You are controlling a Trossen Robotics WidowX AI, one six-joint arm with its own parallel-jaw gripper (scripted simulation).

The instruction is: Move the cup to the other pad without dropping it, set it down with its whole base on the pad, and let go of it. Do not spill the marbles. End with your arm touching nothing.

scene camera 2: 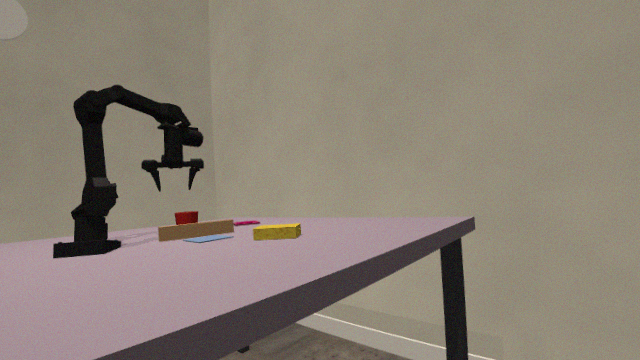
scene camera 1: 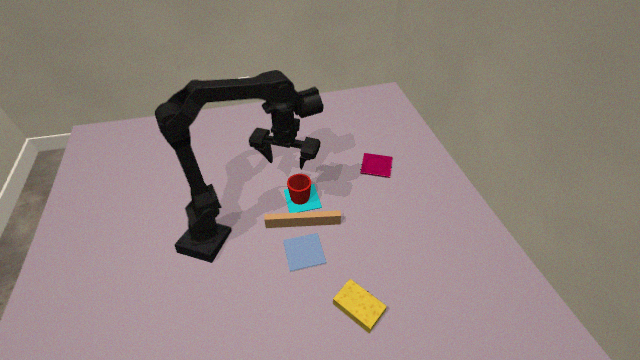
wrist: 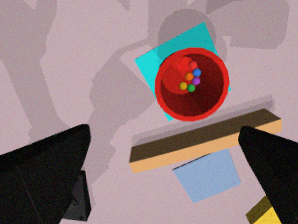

Observation:
In view: the gripper (scene camera 1: 286, 165), a red cup (wrist: 210, 93) and a wooden bar (scene camera 1: 319, 218).
The gripper is seen too in scene camera 2 (scene camera 2: 174, 190) and in the wrist view (wrist: 166, 133). The wooden bar is seen too in the wrist view (wrist: 222, 135).

